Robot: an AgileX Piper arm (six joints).
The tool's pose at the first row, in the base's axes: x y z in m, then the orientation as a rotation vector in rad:
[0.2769 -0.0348 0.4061 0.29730 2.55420 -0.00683]
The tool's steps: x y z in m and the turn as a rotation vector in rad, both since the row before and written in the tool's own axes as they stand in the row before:
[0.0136 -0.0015 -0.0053 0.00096 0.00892 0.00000]
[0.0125 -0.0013 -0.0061 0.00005 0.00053 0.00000]
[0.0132 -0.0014 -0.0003 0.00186 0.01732 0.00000]
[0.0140 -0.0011 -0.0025 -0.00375 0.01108 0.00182]
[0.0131 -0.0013 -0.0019 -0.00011 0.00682 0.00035]
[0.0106 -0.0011 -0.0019 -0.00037 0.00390 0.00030]
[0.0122 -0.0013 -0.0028 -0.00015 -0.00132 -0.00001]
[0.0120 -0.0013 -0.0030 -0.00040 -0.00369 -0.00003]
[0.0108 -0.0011 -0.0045 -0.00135 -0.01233 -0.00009]
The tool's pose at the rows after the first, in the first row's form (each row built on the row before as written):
[0.2626 -0.0330 0.4032 0.29834 2.56311 -0.00674]
[0.2488 -0.0312 0.4017 0.29840 2.56364 -0.00673]
[0.2375 -0.0298 0.3949 0.30042 2.58094 -0.00656]
[0.2243 -0.0277 0.3898 0.30223 2.59138 0.00060]
[0.2121 -0.0260 0.3848 0.30315 2.59808 0.00190]
[0.2020 -0.0247 0.3811 0.30369 2.60187 0.00308]
[0.1901 -0.0232 0.3774 0.30353 2.60055 0.00307]
[0.1782 -0.0217 0.3740 0.30308 2.59687 0.00302]
[0.1667 -0.0202 0.3724 0.30158 2.58456 0.00286]

